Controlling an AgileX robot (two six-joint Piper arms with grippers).
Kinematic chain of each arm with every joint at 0, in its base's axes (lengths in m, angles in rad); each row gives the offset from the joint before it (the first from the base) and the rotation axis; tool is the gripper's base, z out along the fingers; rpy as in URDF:
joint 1: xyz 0 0 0.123 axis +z
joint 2: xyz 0 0 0 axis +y
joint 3: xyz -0.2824 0 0.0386 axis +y
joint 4: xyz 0.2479 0 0.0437 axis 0.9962 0 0.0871
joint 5: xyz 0 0 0 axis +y
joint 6: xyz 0.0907 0 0.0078 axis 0.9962 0 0.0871
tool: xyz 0 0 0 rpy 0 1.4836 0
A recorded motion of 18 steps. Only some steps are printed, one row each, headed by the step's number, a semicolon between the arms.
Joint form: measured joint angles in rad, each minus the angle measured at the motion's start. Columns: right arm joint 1, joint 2, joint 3, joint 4, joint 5, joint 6; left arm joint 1, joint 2, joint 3, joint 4, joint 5, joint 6.
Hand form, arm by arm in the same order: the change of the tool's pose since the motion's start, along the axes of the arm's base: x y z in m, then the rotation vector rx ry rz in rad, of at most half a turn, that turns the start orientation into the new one. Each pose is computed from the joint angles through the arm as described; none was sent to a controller.
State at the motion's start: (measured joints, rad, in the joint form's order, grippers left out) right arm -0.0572 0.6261 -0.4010 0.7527 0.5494 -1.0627; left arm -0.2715 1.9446 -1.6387 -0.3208 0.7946 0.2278
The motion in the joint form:
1: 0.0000 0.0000 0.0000 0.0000 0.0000 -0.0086; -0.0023 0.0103 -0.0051 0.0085 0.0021 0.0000
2: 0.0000 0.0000 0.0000 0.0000 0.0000 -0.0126; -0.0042 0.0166 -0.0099 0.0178 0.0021 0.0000
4: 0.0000 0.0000 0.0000 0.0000 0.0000 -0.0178; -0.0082 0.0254 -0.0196 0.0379 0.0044 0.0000
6: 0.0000 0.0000 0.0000 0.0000 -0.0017 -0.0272; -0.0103 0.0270 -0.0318 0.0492 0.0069 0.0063
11: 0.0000 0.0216 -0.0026 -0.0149 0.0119 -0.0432; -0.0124 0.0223 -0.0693 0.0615 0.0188 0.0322
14: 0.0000 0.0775 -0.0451 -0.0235 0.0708 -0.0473; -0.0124 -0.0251 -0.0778 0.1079 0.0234 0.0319
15: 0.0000 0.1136 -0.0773 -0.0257 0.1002 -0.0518; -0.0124 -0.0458 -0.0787 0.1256 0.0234 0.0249
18: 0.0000 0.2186 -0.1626 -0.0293 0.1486 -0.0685; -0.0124 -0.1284 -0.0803 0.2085 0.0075 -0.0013
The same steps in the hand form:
1: 0.0000 0.0000 0.0000 -0.0070 -0.0027 0.0043; 0.0015 -0.0010 -0.0033 0.0098 0.0047 -0.0048
2: 0.0000 0.0000 0.0000 -0.0102 -0.0039 0.0062; 0.0027 -0.0016 -0.0048 0.0189 0.0037 -0.0087
4: 0.0000 0.0000 0.0000 -0.0144 -0.0055 0.0088; 0.0044 -0.0026 -0.0063 0.0380 -0.0004 -0.0178
6: 0.0001 -0.0001 0.0001 -0.0223 -0.0097 0.0123; 0.0056 -0.0032 -0.0036 0.0492 -0.0135 -0.0280
11: 0.0024 0.0000 -0.0028 -0.0466 0.0150 0.0321; 0.0075 -0.0042 0.0089 0.0642 -0.0553 -0.0557
14: 0.0096 0.0022 0.0008 -0.0480 0.0698 0.0759; 0.0013 0.0007 0.0315 0.0951 -0.1168 -0.0620
15: 0.0153 0.0032 0.0050 -0.0485 0.0935 0.0987; -0.0019 0.0028 0.0406 0.1031 -0.1399 -0.0577
18: 0.0346 0.0043 0.0146 -0.0543 0.1422 0.1419; -0.0151 0.0125 0.0765 0.1437 -0.2494 -0.0367

